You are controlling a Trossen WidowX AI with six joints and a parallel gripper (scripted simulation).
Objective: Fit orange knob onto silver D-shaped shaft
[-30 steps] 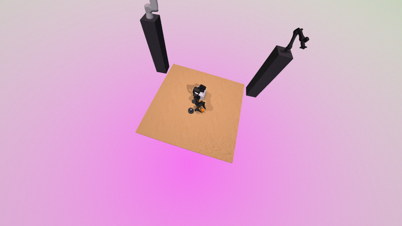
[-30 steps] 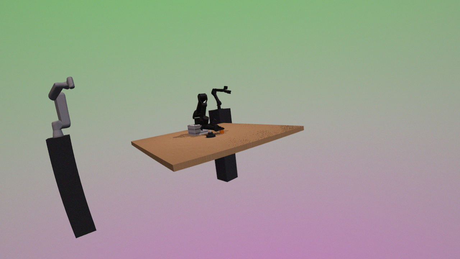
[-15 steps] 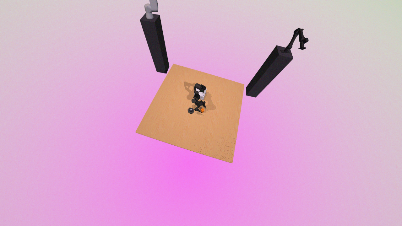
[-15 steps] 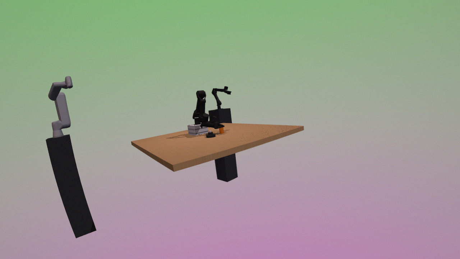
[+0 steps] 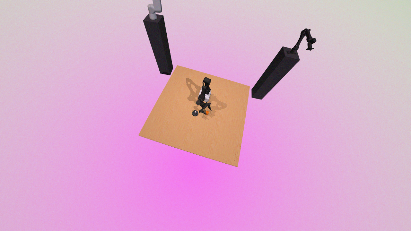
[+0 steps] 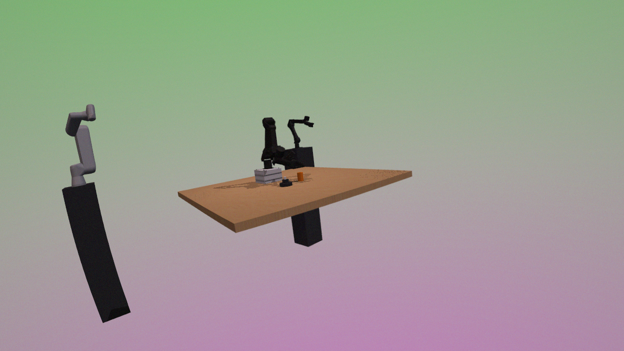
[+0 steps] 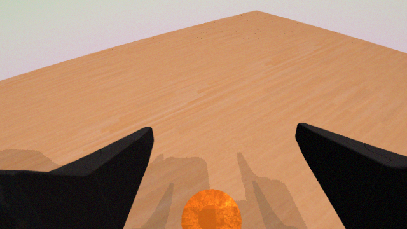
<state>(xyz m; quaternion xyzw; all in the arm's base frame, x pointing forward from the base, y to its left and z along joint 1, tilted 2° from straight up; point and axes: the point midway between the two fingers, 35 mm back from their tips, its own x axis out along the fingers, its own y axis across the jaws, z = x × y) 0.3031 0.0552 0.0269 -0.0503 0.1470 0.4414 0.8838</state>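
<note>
Right now the orange knob is 30 mm behind my gripper tip, 20 mm to the right of it and 60 mm below it. The rest, counted from my gripper tip: pedestal (180 mm to the right, 80 mm below).
</note>
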